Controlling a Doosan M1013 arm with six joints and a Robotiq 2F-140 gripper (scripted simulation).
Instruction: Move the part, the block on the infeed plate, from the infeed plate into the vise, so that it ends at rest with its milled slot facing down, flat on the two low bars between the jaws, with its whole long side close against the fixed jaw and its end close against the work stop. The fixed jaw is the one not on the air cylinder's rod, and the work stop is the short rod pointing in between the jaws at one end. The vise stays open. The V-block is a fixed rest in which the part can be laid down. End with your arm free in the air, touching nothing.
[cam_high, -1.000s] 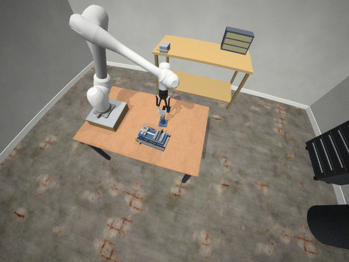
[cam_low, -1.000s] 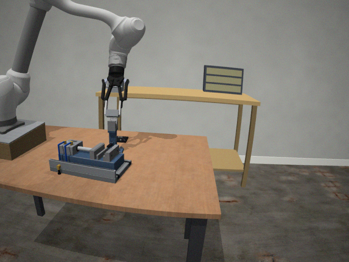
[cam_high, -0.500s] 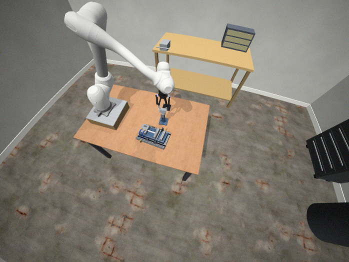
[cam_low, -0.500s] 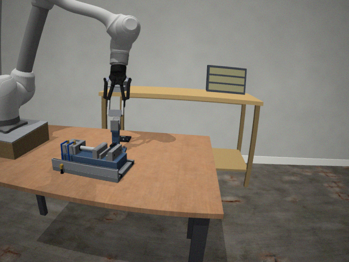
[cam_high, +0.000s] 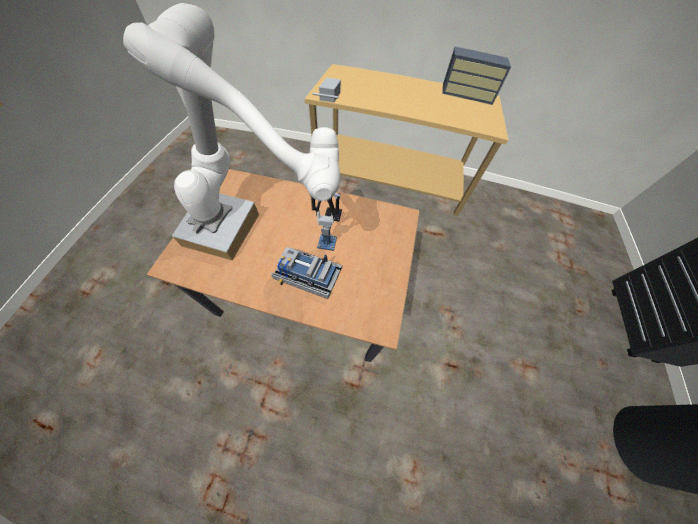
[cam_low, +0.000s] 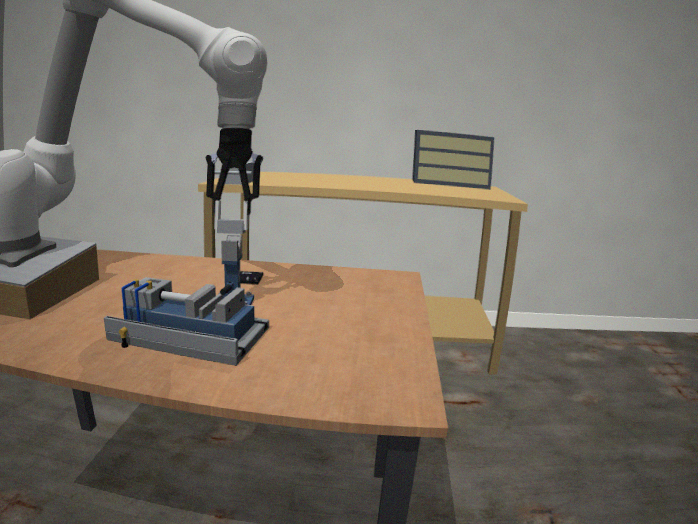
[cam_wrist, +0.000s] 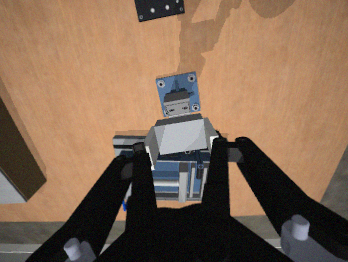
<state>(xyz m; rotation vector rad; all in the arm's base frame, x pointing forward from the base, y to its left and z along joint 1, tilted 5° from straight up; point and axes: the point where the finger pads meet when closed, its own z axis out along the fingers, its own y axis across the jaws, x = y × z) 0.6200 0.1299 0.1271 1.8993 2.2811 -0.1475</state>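
Now: hand 30 mm above the part. Round my hand: work stop 160 mm to the right, 120 mm below, 50 mm ahead; then V-block base 210 mm below; then V-block post 150 mm below.
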